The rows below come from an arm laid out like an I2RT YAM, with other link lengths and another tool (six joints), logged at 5 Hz.
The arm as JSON. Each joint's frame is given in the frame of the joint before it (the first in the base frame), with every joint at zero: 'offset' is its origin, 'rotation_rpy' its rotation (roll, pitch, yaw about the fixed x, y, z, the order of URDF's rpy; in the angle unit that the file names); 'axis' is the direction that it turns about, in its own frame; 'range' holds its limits. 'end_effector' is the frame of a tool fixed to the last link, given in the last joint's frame.
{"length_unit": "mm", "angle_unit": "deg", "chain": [
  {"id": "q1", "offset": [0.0, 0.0, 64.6], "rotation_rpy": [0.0, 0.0, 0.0], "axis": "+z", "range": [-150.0, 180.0]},
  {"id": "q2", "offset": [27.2, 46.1, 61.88], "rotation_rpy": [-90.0, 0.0, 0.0], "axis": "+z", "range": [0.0, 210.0]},
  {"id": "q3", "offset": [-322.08, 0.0, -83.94], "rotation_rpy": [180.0, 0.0, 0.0], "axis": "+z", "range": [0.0, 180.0]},
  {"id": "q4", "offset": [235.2, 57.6, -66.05], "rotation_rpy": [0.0, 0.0, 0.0], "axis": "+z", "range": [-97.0, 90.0]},
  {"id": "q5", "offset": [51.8, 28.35, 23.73], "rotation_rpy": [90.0, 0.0, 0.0], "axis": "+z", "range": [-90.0, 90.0]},
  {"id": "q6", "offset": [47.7, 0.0, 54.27], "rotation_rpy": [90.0, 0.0, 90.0], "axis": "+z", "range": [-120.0, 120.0]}
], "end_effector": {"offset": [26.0, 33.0, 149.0], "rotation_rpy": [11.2, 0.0, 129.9]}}
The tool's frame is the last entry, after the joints.
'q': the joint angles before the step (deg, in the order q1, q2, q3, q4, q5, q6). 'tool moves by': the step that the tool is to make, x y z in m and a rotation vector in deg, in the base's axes. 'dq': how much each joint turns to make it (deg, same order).
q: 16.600, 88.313, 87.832, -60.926, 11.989, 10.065
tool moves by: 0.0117, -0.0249, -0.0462, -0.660, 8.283, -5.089
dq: -5.720, 7.024, -1.969, 0.796, -1.463, -0.016
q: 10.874, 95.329, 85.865, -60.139, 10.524, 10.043
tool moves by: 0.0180, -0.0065, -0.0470, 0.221, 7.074, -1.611
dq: -2.484, 8.697, 0.121, 1.710, -1.593, -0.429
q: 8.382, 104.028, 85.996, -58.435, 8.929, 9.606
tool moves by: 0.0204, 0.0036, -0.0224, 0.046, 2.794, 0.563
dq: -0.157, 6.223, 3.332, 0.226, -0.591, -0.616
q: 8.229, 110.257, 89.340, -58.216, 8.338, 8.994
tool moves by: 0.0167, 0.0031, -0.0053, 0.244, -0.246, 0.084
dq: -0.004, 2.975, 3.248, 0.012, -0.219, -0.047
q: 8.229, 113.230, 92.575, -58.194, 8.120, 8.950
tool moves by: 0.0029, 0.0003, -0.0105, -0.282, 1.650, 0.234
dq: 0.005, 2.115, 0.645, -0.170, 0.001, -0.235
